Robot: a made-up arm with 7 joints. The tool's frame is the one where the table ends. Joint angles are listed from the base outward.
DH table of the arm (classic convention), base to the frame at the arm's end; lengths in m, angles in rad. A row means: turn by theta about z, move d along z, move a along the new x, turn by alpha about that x. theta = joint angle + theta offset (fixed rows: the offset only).
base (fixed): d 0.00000  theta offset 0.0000  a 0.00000  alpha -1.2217
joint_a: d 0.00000  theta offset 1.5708  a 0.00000  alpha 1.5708
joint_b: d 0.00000  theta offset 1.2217  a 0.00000  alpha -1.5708
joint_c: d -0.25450  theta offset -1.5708  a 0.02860  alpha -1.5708
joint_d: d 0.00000  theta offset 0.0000  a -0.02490  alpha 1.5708
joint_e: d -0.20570  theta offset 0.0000  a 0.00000  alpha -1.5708
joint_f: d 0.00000  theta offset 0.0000  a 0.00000  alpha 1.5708
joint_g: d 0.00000  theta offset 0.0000  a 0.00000  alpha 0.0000
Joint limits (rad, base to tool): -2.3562..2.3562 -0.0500..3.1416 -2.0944..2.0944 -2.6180..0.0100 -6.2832..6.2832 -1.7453..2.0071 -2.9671..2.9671
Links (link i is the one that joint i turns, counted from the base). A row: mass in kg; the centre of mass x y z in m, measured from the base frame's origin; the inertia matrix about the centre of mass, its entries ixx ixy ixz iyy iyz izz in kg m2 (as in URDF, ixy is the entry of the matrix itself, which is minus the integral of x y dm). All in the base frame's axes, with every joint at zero. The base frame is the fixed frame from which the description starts. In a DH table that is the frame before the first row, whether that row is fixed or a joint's. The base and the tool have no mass.
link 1: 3.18; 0.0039 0.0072 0.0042; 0.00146 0 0 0.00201 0.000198 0.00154
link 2: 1.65; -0.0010 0.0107 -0.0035; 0.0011 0 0 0.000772 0 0.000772
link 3: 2.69; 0.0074 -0.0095 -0.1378; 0.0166 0 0.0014 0.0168 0 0.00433
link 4: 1.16; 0.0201 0.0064 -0.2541; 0.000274 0 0 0.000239 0 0.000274
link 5: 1.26; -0.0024 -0.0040 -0.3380; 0.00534 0 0 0.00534 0 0.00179
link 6: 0.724; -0.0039 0.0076 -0.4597; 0.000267 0 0 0.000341 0 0.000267
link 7: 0.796; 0.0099 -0.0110 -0.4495; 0.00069 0 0 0.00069 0 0.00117
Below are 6 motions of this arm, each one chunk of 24 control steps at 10 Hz.
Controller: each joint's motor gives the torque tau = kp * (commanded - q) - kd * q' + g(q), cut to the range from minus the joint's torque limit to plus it. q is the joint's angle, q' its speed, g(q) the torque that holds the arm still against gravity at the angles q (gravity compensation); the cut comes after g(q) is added. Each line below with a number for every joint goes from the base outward.
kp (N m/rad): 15 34 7.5 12 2.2 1.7 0.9
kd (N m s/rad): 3.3 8.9 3 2.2 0.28 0.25 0.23
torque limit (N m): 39 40 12 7.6 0.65 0.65 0.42
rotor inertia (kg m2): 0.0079 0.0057 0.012 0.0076 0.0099 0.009 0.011
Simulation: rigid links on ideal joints. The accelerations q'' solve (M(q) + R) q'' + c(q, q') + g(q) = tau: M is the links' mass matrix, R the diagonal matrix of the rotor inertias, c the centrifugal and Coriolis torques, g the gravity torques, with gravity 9.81 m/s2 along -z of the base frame. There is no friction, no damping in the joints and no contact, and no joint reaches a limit. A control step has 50 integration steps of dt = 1/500 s. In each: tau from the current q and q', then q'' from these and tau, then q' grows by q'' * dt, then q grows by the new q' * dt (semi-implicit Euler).
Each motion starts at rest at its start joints. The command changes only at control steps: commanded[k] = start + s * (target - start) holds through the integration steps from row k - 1 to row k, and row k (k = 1, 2, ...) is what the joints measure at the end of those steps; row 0 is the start. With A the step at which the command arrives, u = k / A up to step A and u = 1 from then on. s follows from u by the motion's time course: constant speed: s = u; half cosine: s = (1 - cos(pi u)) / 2; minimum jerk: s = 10 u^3 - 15 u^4 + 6 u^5; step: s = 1 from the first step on.
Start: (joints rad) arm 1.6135 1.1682 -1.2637 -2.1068 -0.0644 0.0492 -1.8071
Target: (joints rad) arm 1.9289 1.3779 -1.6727 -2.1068 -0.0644 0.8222 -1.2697
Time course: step
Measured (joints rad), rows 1 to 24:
1: 1.6565 1.2173 -1.3085 -2.1181 -0.0873 0.2786 -1.7104
2: 1.7461 1.2723 -1.3799 -2.1061 -0.0855 0.5872 -1.5636
3: 1.8300 1.3099 -1.4550 -2.0953 -0.0683 0.7377 -1.4486
4: 1.8893 1.3341 -1.5193 -2.0931 -0.0578 0.7939 -1.3725
5: 1.9235 1.3499 -1.5677 -2.0957 -0.0552 0.8131 -1.3263
6: 1.9390 1.3602 -1.6012 -2.0993 -0.0566 0.8195 -1.2998
7: 1.9433 1.3667 -1.6233 -2.1022 -0.0590 0.8216 -1.2853
8: 1.9420 1.3709 -1.6375 -2.1040 -0.0612 0.8222 -1.2776
9: 1.9389 1.3735 -1.6468 -2.1052 -0.0628 0.8224 -1.2738
10: 1.9357 1.3752 -1.6531 -2.1058 -0.0637 0.8223 -1.2719
11: 1.9332 1.3762 -1.6575 -2.1062 -0.0642 0.8223 -1.2709
12: 1.9315 1.3768 -1.6609 -2.1064 -0.0644 0.8222 -1.2705
13: 1.9304 1.3772 -1.6635 -2.1066 -0.0644 0.8222 -1.2702
14: 1.9298 1.3775 -1.6655 -2.1066 -0.0644 0.8222 -1.2700
15: 1.9295 1.3776 -1.6671 -2.1067 -0.0644 0.8222 -1.2699
16: 1.9293 1.3777 -1.6684 -2.1067 -0.0644 0.8222 -1.2698
17: 1.9292 1.3778 -1.6694 -2.1068 -0.0644 0.8222 -1.2698
18: 1.9292 1.3778 -1.6702 -2.1068 -0.0644 0.8222 -1.2697
19: 1.9291 1.3779 -1.6708 -2.1068 -0.0644 0.8222 -1.2697
20: 1.9291 1.3779 -1.6713 -2.1068 -0.0644 0.8222 -1.2697
21: 1.9290 1.3779 -1.6716 -2.1068 -0.0644 0.8222 -1.2697
22: 1.9290 1.3779 -1.6719 -2.1068 -0.0644 0.8222 -1.2697
23: 1.9290 1.3779 -1.6721 -2.1068 -0.0644 0.8222 -1.2697
24: 1.9290 1.3779 -1.6722 -2.1068 -0.0644 0.8222 -1.2697

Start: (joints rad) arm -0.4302 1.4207 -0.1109 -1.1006 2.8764 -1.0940 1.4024
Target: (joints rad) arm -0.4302 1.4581 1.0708 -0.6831 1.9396 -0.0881 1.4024
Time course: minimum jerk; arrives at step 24
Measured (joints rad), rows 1 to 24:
1: -0.4302 1.4207 -0.1108 -1.1005 2.8761 -1.0937 1.4024
2: -0.4302 1.4206 -0.1097 -1.0998 2.8741 -1.0918 1.4025
3: -0.4300 1.4204 -0.1063 -1.0977 2.8680 -1.0858 1.4026
4: -0.4298 1.4203 -0.0990 -1.0933 2.8554 -1.0734 1.4028
5: -0.4294 1.4202 -0.0861 -1.0857 2.8349 -1.0529 1.4030
6: -0.4291 1.4204 -0.0662 -1.0746 2.8054 -1.0231 1.4033
7: -0.4288 1.4210 -0.0382 -1.0595 2.7667 -0.9836 1.4036
8: -0.4286 1.4220 -0.0013 -1.0406 2.7193 -0.9346 1.4038
9: -0.4287 1.4236 0.0446 -1.0181 2.6639 -0.8769 1.4040
10: -0.4291 1.4257 0.0994 -0.9925 2.6017 -0.8118 1.4041
11: -0.4297 1.4284 0.1622 -0.9643 2.5344 -0.7407 1.4041
12: -0.4304 1.4315 0.2319 -0.9343 2.4635 -0.6656 1.4039
13: -0.4312 1.4350 0.3071 -0.9032 2.3912 -0.5884 1.4036
14: -0.4318 1.4387 0.3859 -0.8718 2.3192 -0.5112 1.4032
15: -0.4322 1.4425 0.4663 -0.8410 2.2497 -0.4362 1.4027
16: -0.4323 1.4461 0.5464 -0.8116 2.1844 -0.3654 1.4022
17: -0.4322 1.4494 0.6241 -0.7844 2.1251 -0.3007 1.4017
18: -0.4318 1.4523 0.6975 -0.7598 2.0732 -0.2436 1.4013
19: -0.4313 1.4546 0.7649 -0.7386 2.0299 -0.1953 1.4010
20: -0.4308 1.4564 0.8250 -0.7211 1.9956 -0.1566 1.4008
21: -0.4302 1.4576 0.8768 -0.7074 1.9704 -0.1276 1.4008
22: -0.4298 1.4584 0.9198 -0.6975 1.9539 -0.1079 1.4010
23: -0.4295 1.4588 0.9544 -0.6910 1.9448 -0.0964 1.4012
24: -0.4294 1.4589 0.9812 -0.6872 1.9410 -0.0908 1.4014

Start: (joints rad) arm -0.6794 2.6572 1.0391 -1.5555 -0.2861 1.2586 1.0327
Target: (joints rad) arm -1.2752 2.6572 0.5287 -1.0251 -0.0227 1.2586 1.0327
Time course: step
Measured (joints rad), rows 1 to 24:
1: -0.7912 2.6816 0.8927 -1.4057 -0.1701 1.2543 1.0349
2: -0.9390 2.6759 0.7935 -1.2374 -0.0739 1.2614 1.0249
3: -1.0800 2.6655 0.7351 -1.1229 -0.0354 1.2666 1.0225
4: -1.1901 2.6599 0.6997 -1.0562 -0.0233 1.2668 1.0273
5: -1.2612 2.6582 0.6744 -1.0228 -0.0198 1.2644 1.0339
6: -1.2975 2.6581 0.6526 -1.0099 -0.0192 1.2620 1.0387
7: -1.3089 2.6584 0.6318 -1.0081 -0.0198 1.2603 1.0406
8: -1.3059 2.6585 0.6122 -1.0116 -0.0209 1.2594 1.0401
9: -1.2967 2.6582 0.5944 -1.0165 -0.0220 1.2589 1.0382
10: -1.2867 2.6577 0.5789 -1.0209 -0.0227 1.2587 1.0360
11: -1.2788 2.6572 0.5661 -1.0240 -0.0232 1.2586 1.0340
12: -1.2738 2.6567 0.5562 -1.0258 -0.0234 1.2586 1.0326
13: -1.2713 2.6564 0.5486 -1.0264 -0.0234 1.2586 1.0318
14: -1.2707 2.6562 0.5432 -1.0264 -0.0232 1.2586 1.0315
15: -1.2713 2.6563 0.5393 -1.0261 -0.0231 1.2586 1.0315
16: -1.2722 2.6564 0.5366 -1.0257 -0.0229 1.2586 1.0317
17: -1.2733 2.6566 0.5347 -1.0254 -0.0228 1.2586 1.0320
18: -1.2741 2.6567 0.5334 -1.0252 -0.0228 1.2586 1.0322
19: -1.2747 2.6569 0.5324 -1.0250 -0.0227 1.2586 1.0324
20: -1.2750 2.6570 0.5316 -1.0250 -0.0227 1.2586 1.0325
21: -1.2752 2.6571 0.5310 -1.0250 -0.0227 1.2586 1.0326
22: -1.2753 2.6571 0.5305 -1.0250 -0.0227 1.2586 1.0327
23: -1.2753 2.6571 0.5301 -1.0250 -0.0227 1.2586 1.0327
24: -1.2752 2.6572 0.5298 -1.0251 -0.0227 1.2586 1.0327

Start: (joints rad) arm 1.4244 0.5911 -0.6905 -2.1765 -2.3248 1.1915 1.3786
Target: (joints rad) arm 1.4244 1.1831 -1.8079 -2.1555 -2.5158 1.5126 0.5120
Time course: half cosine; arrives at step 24
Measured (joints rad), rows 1 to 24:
1: 1.4242 0.5918 -0.6915 -2.1765 -2.3251 1.1921 1.3778
2: 1.4237 0.5945 -0.6952 -2.1766 -2.3264 1.1944 1.3744
3: 1.4230 0.6002 -0.7031 -2.1766 -2.3292 1.1989 1.3666
4: 1.4221 0.6095 -0.7162 -2.1765 -2.3335 1.2059 1.3535
5: 1.4213 0.6226 -0.7353 -2.1761 -2.3393 1.2154 1.3344
6: 1.4207 0.6397 -0.7607 -2.1755 -2.3465 1.2271 1.3093
7: 1.4201 0.6606 -0.7926 -2.1747 -2.3551 1.2410 1.2783
8: 1.4197 0.6852 -0.8309 -2.1737 -2.3647 1.2568 1.2418
9: 1.4195 0.7129 -0.8753 -2.1725 -2.3753 1.2742 1.2004
10: 1.4193 0.7436 -0.9253 -2.1711 -2.3867 1.2929 1.1547
11: 1.4194 0.7765 -0.9801 -2.1696 -2.3987 1.3126 1.1055
12: 1.4196 0.8113 -1.0391 -2.1680 -2.4110 1.3330 1.0536
13: 1.4201 0.8474 -1.1014 -2.1663 -2.4234 1.3537 0.9999
14: 1.4207 0.8842 -1.1659 -2.1646 -2.4358 1.3743 0.9453
15: 1.4215 0.9210 -1.2317 -2.1628 -2.4480 1.3946 0.8906
16: 1.4224 0.9574 -1.2976 -2.1610 -2.4596 1.4141 0.8370
17: 1.4234 0.9925 -1.3627 -2.1593 -2.4705 1.4325 0.7851
18: 1.4245 1.0260 -1.4259 -2.1578 -2.4805 1.4495 0.7361
19: 1.4256 1.0571 -1.4860 -2.1564 -2.4895 1.4649 0.6906
20: 1.4267 1.0854 -1.5421 -2.1553 -2.4973 1.4783 0.6494
21: 1.4277 1.1103 -1.5932 -2.1544 -2.5037 1.4896 0.6133
22: 1.4286 1.1314 -1.6385 -2.1537 -2.5088 1.4985 0.5829
23: 1.4295 1.1483 -1.6772 -2.1533 -2.5122 1.5049 0.5587
24: 1.4302 1.1608 -1.7086 -2.1531 -2.5142 1.5087 0.5411

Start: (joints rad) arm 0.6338 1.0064 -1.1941 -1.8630 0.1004 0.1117 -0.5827
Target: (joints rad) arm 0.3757 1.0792 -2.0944 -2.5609 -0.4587 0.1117 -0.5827
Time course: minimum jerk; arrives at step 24
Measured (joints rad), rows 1 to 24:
1: 0.6337 1.0064 -1.1942 -1.8632 0.1002 0.1117 -0.5827
2: 0.6334 1.0066 -1.1951 -1.8643 0.0990 0.1117 -0.5827
3: 0.6321 1.0071 -1.1979 -1.8679 0.0954 0.1117 -0.5827
4: 0.6296 1.0080 -1.2039 -1.8754 0.0879 0.1116 -0.5828
5: 0.6251 1.0093 -1.2141 -1.8881 0.0756 0.1116 -0.5829
6: 0.6185 1.0112 -1.2298 -1.9069 0.0580 0.1116 -0.5830
7: 0.6094 1.0136 -1.2515 -1.9321 0.0349 0.1115 -0.5831
8: 0.5979 1.0164 -1.2797 -1.9638 0.0065 0.1115 -0.5832
9: 0.5841 1.0197 -1.3147 -2.0017 -0.0267 0.1115 -0.5833
10: 0.5684 1.0235 -1.3560 -2.0449 -0.0640 0.1115 -0.5834
11: 0.5511 1.0276 -1.4034 -2.0925 -0.1044 0.1114 -0.5834
12: 0.5328 1.0320 -1.4559 -2.1432 -0.1468 0.1114 -0.5835
13: 0.5140 1.0368 -1.5125 -2.1958 -0.1901 0.1114 -0.5835
14: 0.4952 1.0417 -1.5719 -2.2487 -0.2330 0.1114 -0.5835
15: 0.4769 1.0467 -1.6327 -2.3005 -0.2744 0.1114 -0.5834
16: 0.4595 1.0517 -1.6934 -2.3499 -0.3132 0.1114 -0.5833
17: 0.4433 1.0565 -1.7524 -2.3956 -0.3483 0.1115 -0.5831
18: 0.4287 1.0611 -1.8083 -2.4365 -0.3790 0.1116 -0.5828
19: 0.4159 1.0653 -1.8597 -2.4717 -0.4046 0.1117 -0.5826
20: 0.4050 1.0689 -1.9056 -2.5006 -0.4249 0.1118 -0.5823
21: 0.3963 1.0719 -1.9452 -2.5230 -0.4397 0.1119 -0.5820
22: 0.3897 1.0743 -1.9782 -2.5390 -0.4495 0.1120 -0.5818
23: 0.3851 1.0760 -2.0047 -2.5494 -0.4549 0.1120 -0.5817
24: 0.3821 1.0772 -2.0254 -2.5552 -0.4572 0.1120 -0.5816

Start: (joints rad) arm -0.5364 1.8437 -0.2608 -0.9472 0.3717 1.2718 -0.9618
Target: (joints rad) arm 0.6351 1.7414 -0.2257 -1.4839 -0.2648 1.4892 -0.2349
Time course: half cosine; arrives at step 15
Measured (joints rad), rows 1 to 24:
1: -0.5324 1.8440 -0.2599 -0.9493 0.3690 1.2727 -0.9601
2: -0.5173 1.8443 -0.2574 -0.9572 0.3579 1.2764 -0.9527
3: -0.4863 1.8439 -0.2537 -0.9734 0.3350 1.2839 -0.9364
4: -0.4374 1.8419 -0.2494 -0.9988 0.2998 1.2954 -0.9091
5: -0.3704 1.8378 -0.2451 -1.0332 0.2536 1.3108 -0.8705
6: -0.2870 1.8316 -0.2410 -1.0756 0.1985 1.3293 -0.8212
7: -0.1900 1.8233 -0.2376 -1.1241 0.1369 1.3501 -0.7627
8: -0.0831 1.8133 -0.2350 -1.1766 0.0717 1.3723 -0.6973
9: 0.0295 1.8022 -0.2336 -1.2307 0.0057 1.3949 -0.6278
10: 0.1432 1.7904 -0.2333 -1.2838 -0.0582 1.4168 -0.5572
11: 0.2531 1.7785 -0.2344 -1.3336 -0.1172 1.4370 -0.4887
12: 0.3544 1.7672 -0.2365 -1.3780 -0.1686 1.4546 -0.4253
13: 0.4428 1.7572 -0.2396 -1.4151 -0.2102 1.4689 -0.3698
14: 0.5142 1.7487 -0.2432 -1.4436 -0.2402 1.4793 -0.3246
15: 0.5653 1.7423 -0.2471 -1.4622 -0.2574 1.4853 -0.2915
16: 0.5974 1.7383 -0.2497 -1.4724 -0.2639 1.4879 -0.2700
17: 0.6161 1.7367 -0.2497 -1.4776 -0.2652 1.4887 -0.2568
18: 0.6260 1.7366 -0.2477 -1.4804 -0.2652 1.4889 -0.2487
19: 0.6309 1.7373 -0.2445 -1.4819 -0.2650 1.4890 -0.2435
20: 0.6330 1.7384 -0.2410 -1.4828 -0.2649 1.4891 -0.2403
21: 0.6339 1.7393 -0.2377 -1.4832 -0.2648 1.4891 -0.2382
22: 0.6342 1.7401 -0.2348 -1.4835 -0.2648 1.4892 -0.2368
23: 0.6343 1.7406 -0.2326 -1.4837 -0.2648 1.4892 -0.2360
24: 0.6344 1.7410 -0.2308 -1.4838 -0.2648 1.4892 -0.2355

